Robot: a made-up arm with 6 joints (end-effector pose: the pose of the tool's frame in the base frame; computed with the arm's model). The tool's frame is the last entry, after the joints. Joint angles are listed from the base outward.
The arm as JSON. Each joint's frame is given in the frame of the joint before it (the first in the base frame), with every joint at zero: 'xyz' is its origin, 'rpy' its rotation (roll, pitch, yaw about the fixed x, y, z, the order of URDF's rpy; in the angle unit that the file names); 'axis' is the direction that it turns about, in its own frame. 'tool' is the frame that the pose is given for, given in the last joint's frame.
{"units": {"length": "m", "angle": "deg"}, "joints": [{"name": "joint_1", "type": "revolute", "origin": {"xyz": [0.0, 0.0, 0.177], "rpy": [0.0, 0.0, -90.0]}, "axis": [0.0, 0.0, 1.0]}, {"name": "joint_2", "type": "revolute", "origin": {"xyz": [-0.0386, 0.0, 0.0], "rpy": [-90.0, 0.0, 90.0]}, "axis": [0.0, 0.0, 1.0]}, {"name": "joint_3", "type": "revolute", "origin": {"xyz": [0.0, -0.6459, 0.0], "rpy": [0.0, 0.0, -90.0]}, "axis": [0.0, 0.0, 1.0]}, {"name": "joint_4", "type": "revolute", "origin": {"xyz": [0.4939, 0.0, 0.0], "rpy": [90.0, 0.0, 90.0]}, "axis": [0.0, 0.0, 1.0]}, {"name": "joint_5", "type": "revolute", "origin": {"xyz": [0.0, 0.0, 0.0], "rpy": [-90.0, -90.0, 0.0]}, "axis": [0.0, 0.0, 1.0]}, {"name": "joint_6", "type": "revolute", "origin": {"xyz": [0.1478, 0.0, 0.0], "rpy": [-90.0, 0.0, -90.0]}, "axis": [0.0, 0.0, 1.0]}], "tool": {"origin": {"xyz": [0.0, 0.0, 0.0], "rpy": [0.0, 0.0, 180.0]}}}
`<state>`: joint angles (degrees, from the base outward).
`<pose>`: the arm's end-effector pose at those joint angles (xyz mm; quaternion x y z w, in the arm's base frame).
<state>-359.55 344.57 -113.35 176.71 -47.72 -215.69</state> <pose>-703.0 26.8 513.1 0.2288 -0.6086 -0.2308 0.7238</pose>
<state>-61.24 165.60 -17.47 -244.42 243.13 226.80</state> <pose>92.1 -334.8 -841.4 -0.4204 -0.4827 0.4374 0.6316</pose>
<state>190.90 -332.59 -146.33 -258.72 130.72 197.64</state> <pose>67.3 -138.2 539.0 0.6298 -0.1024 -0.2724 0.7202</pose>
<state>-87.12 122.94 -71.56 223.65 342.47 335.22</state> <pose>122.4 -1053.3 196.9 0.3934 -0.3644 0.7233 0.4351</pose>
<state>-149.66 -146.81 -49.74 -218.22 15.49 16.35</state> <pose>154.9 17.6 -964.7 0.4355 -0.8616 0.1006 0.2406</pose>
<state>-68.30 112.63 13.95 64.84 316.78 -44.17</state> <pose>359.3 -1046.2 -395.5 0.6395 0.4373 -0.4976 0.3900</pose>
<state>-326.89 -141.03 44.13 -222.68 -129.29 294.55</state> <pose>-660.3 -477.1 -289.8 0.4232 -0.0215 0.8988 0.1120</pose>
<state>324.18 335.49 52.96 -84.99 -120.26 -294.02</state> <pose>33.8 180.0 1138.8 -0.8212 0.1708 -0.0424 0.5428</pose>
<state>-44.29 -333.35 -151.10 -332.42 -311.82 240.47</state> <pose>-119.3 241.5 499.6 0.1777 -0.6202 -0.7541 0.1227</pose>
